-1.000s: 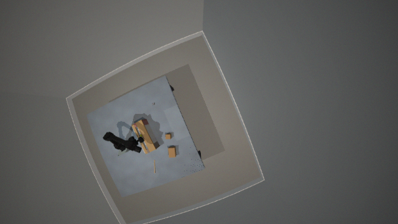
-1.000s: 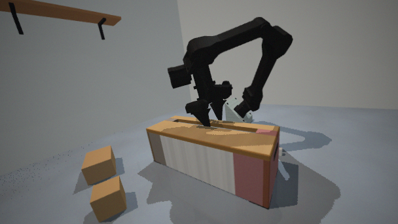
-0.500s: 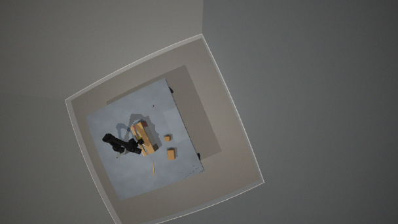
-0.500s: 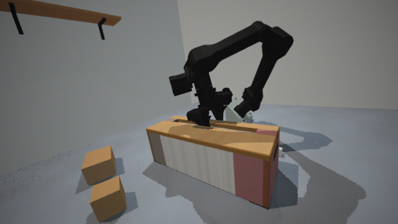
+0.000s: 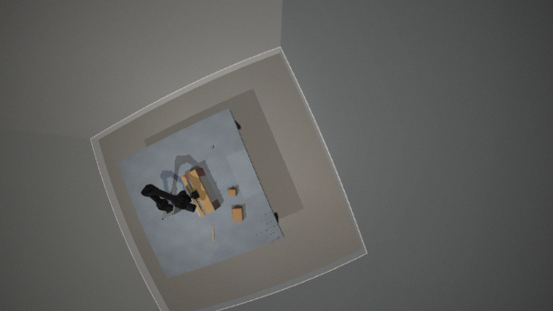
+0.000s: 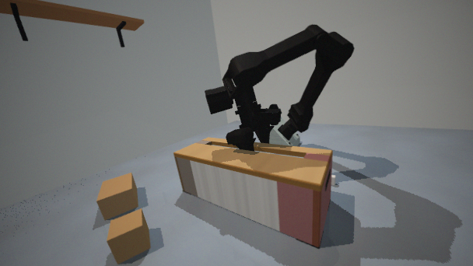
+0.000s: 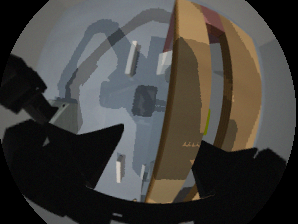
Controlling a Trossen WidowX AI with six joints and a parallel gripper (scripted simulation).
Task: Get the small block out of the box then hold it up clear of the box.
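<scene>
Now: the yellow block 5 cm ahead of my gripper tip and 2 cm to the left of it. Also, from my gripper tip: thin stick 8 cm behind, 41 cm to the right, 8 cm below; then box 4 cm ahead, 1 cm to the right, 2 cm below.
</scene>
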